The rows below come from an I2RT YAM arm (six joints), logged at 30 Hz.
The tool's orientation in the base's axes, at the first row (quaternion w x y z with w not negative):
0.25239 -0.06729 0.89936 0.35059
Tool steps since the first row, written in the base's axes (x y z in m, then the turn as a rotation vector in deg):
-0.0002 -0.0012 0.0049 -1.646 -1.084 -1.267
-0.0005 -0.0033 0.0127 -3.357 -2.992 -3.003
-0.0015 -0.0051 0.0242 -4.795 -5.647 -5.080
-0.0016 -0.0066 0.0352 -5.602 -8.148 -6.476
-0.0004 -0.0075 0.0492 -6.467 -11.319 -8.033
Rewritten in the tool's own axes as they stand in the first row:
-0.0024 0.0021 -0.0040 1.996 -1.073 -0.596
-0.0061 0.0053 -0.0104 4.237 -3.021 -1.472
-0.0111 0.0111 -0.0192 6.371 -5.810 -2.520
-0.0166 0.0166 -0.0271 7.627 -8.266 -3.635
-0.0247 0.0239 -0.0360 8.977 -11.300 -5.118

